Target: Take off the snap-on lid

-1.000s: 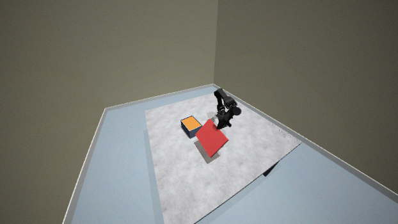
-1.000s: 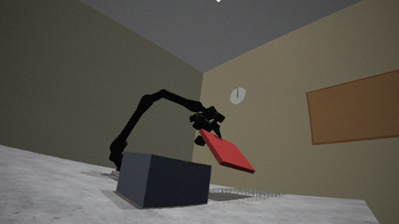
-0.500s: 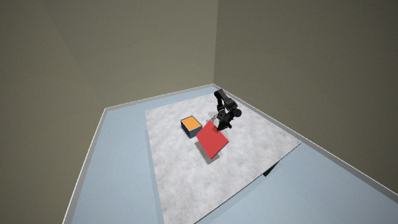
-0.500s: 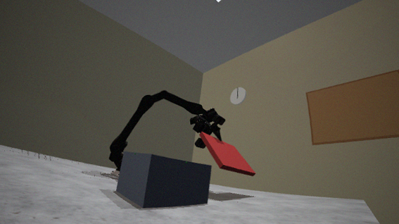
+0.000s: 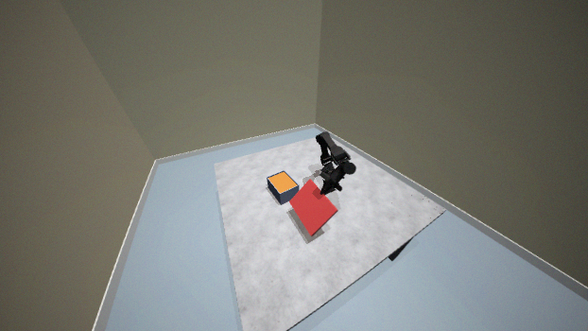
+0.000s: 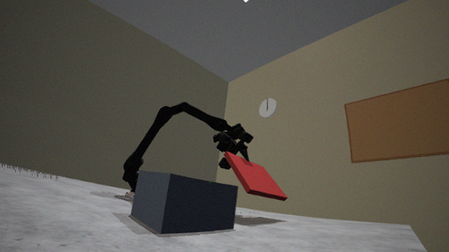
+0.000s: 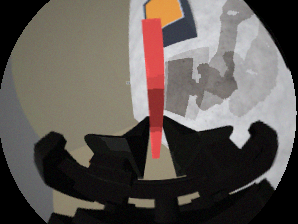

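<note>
The lid lies 6 cm ahead of my gripper tip, 1 cm to the right of it and 6 cm below it. Also, from my gripper tip: dark blue storage box 6 cm ahead, 32 cm to the right, 16 cm below.
</note>
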